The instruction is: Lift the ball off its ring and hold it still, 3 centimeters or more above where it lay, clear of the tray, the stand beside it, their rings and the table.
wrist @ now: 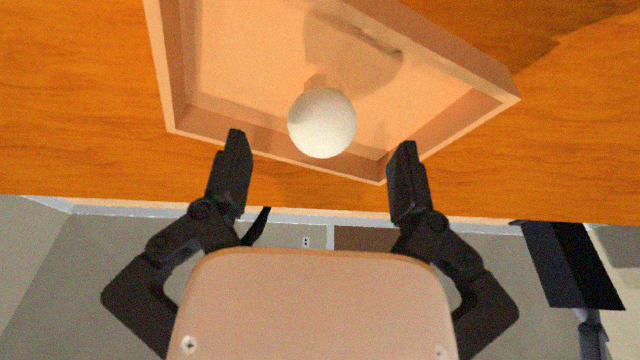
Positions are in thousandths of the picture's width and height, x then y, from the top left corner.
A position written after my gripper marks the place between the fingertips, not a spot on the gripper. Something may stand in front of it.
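White ball (504, 340), tray (638, 218) visible. My gripper (504, 412) too.
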